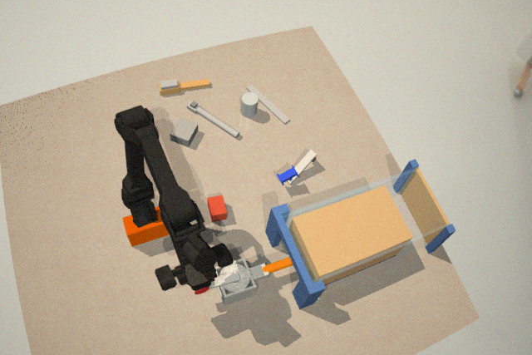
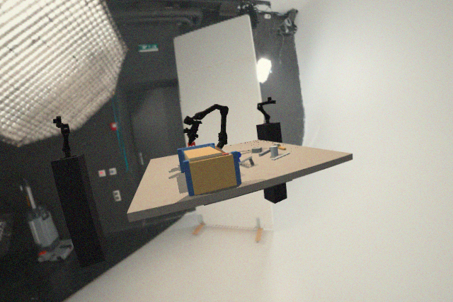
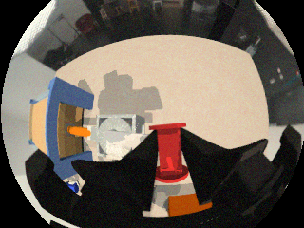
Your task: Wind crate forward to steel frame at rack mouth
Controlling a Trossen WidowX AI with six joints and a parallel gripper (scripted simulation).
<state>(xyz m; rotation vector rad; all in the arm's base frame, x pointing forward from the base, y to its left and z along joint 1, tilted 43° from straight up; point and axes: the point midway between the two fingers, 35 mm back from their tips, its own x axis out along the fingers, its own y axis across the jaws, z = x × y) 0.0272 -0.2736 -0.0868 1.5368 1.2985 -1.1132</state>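
Right now my gripper tip is 40 mm short of the red-knobbed winch handle, 10 mm to the right of it and 40 mm above it. Round my gripper tip: hand winch 80 mm ahead, 110 mm below; blue steel frame 260 mm ahead, 20 mm to the right, 40 mm below; red knob 20 mm to the left, 10 mm below.
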